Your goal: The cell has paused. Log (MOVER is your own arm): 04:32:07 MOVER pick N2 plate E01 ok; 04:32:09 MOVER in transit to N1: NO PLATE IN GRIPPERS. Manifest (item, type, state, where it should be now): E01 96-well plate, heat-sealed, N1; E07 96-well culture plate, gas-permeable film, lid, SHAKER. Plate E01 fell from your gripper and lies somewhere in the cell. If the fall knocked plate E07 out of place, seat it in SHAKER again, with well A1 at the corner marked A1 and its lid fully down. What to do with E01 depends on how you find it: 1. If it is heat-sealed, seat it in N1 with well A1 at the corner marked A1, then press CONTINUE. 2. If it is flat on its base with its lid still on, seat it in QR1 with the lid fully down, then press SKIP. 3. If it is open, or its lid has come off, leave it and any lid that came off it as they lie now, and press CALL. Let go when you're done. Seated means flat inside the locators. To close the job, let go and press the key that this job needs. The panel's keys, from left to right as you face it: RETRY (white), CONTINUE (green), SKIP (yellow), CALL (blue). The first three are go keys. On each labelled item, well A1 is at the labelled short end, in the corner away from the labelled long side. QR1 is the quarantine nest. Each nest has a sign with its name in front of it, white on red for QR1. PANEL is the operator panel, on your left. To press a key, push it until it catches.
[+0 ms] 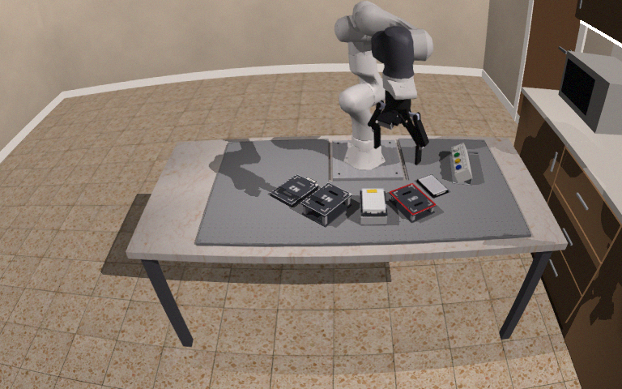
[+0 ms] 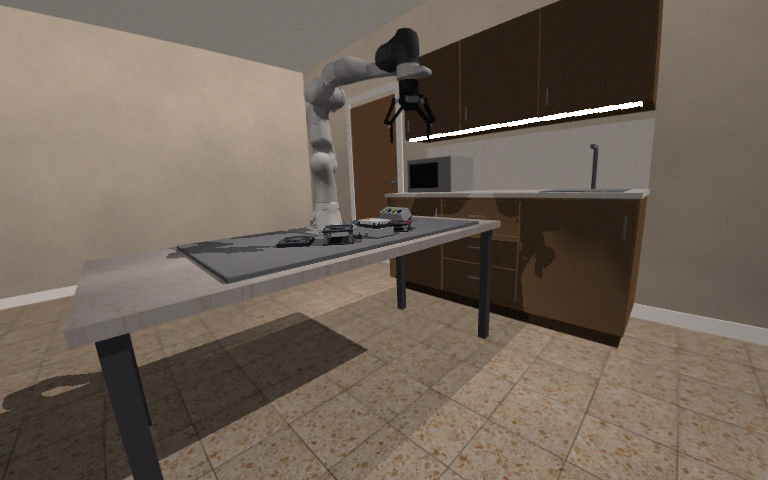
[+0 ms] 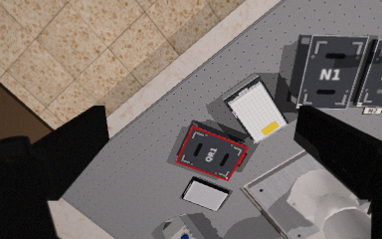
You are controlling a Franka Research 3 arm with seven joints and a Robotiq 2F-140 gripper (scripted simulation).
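The plate E01 is 39 cm below my hand, 35 cm behind it and 22 cm to the left of it. The rest, counted from my hand: yellow key: 45 cm behind, 35 cm to the left, 33 cm below; then blue CALL key: 40 cm behind, 34 cm to the left, 33 cm below; then A1 mark: 34 cm below, 22 cm behind, 14 cm to the right.
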